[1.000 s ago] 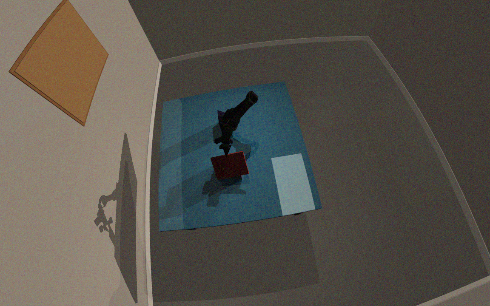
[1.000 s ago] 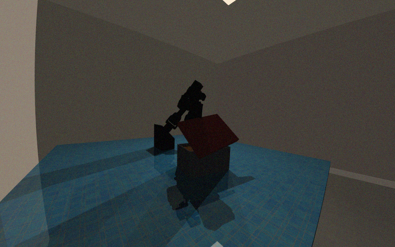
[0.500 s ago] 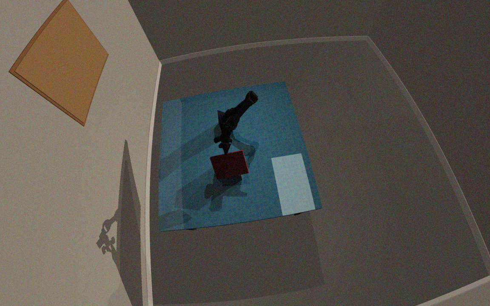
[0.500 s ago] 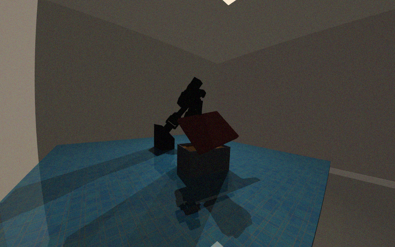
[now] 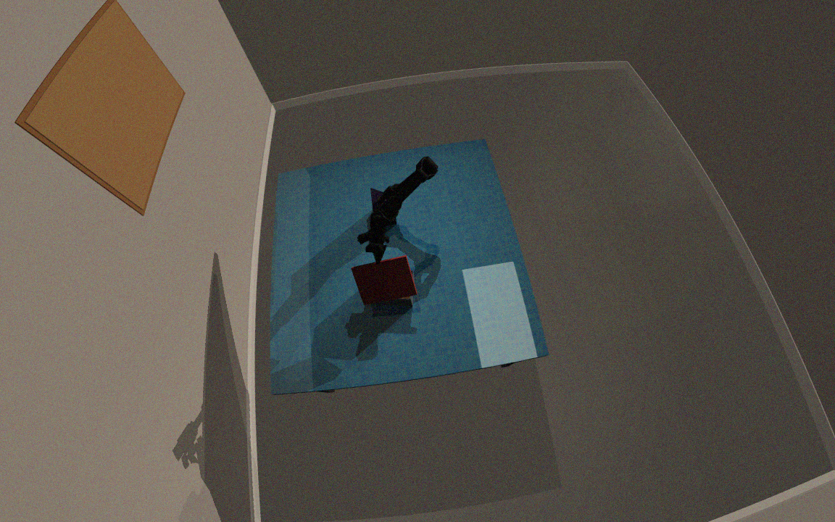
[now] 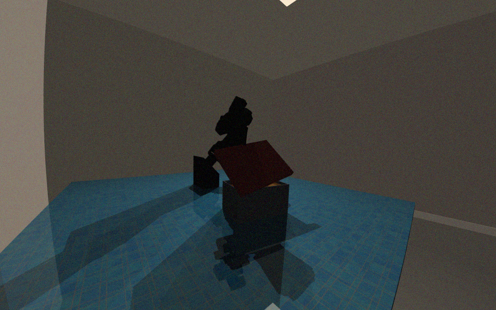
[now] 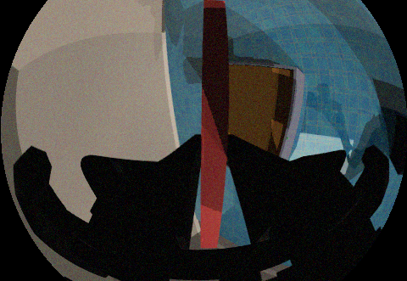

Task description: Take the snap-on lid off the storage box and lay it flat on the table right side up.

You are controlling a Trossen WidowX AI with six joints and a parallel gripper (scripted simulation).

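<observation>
My gripper tip is 6 cm short of the red lid, 1 cm to the right of it and 5 cm above it. Round my gripper tip: storage box (5 cm ahead, 2 cm to the left, 18 cm below).
</observation>
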